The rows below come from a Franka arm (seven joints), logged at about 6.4 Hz.
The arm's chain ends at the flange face. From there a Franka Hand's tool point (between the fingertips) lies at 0.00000 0.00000 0.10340 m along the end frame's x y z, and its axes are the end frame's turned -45 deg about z.
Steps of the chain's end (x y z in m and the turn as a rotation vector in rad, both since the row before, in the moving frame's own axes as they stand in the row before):
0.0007, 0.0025, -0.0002, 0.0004, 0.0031, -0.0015
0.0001, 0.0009, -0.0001, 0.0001, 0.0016, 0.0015
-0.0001, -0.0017, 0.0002, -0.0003, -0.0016, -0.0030
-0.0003, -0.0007, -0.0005, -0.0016, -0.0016, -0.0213
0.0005, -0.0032, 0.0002, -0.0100, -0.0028, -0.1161
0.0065, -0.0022, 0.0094, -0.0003, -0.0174, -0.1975
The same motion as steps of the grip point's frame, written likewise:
-0.0010, 0.0025, -0.0002, -0.0019, 0.0025, -0.0015
-0.0004, 0.0008, -0.0001, -0.0011, 0.0012, 0.0015
0.0010, -0.0014, 0.0002, 0.0009, -0.0013, -0.0030
0.0000, -0.0007, -0.0005, 0.0000, -0.0023, -0.0213
0.0017, -0.0013, 0.0002, -0.0051, -0.0091, -0.1161
0.0047, 0.0019, 0.0094, 0.0121, -0.0125, -0.1975

